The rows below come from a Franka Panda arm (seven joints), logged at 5 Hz.
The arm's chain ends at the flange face. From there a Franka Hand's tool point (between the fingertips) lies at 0.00 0.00 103.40 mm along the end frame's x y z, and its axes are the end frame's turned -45 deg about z.
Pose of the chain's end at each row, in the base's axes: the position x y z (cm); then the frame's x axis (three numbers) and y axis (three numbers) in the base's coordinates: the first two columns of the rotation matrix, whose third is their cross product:
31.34, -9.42, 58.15, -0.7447, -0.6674, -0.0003, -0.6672, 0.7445, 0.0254
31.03, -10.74, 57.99, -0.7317, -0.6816, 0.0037, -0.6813, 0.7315, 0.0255
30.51, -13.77, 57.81, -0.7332, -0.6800, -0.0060, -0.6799, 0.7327, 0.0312
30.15, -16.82, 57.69, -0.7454, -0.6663, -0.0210, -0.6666, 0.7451, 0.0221
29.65, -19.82, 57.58, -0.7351, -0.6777, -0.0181, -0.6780, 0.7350, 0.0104
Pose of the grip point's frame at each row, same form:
31.17, -9.22, 47.81, -0.0548, -0.9984, -0.0182, -0.9984, 0.0545, 0.0177
30.82, -10.57, 47.65, -0.0356, -0.9992, -0.0154, -0.9991, 0.0353, 0.0206
30.34, -13.49, 47.47, -0.0377, -0.9989, -0.0263, -0.9992, 0.0373, 0.0178
30.16, -16.50, 47.35, -0.0557, -0.9980, -0.0305, -0.9984, 0.0557, 0.0008
29.71, -19.61, 47.24, -0.0404, -0.9989, -0.0202, -0.9992, 0.0405, -0.0054

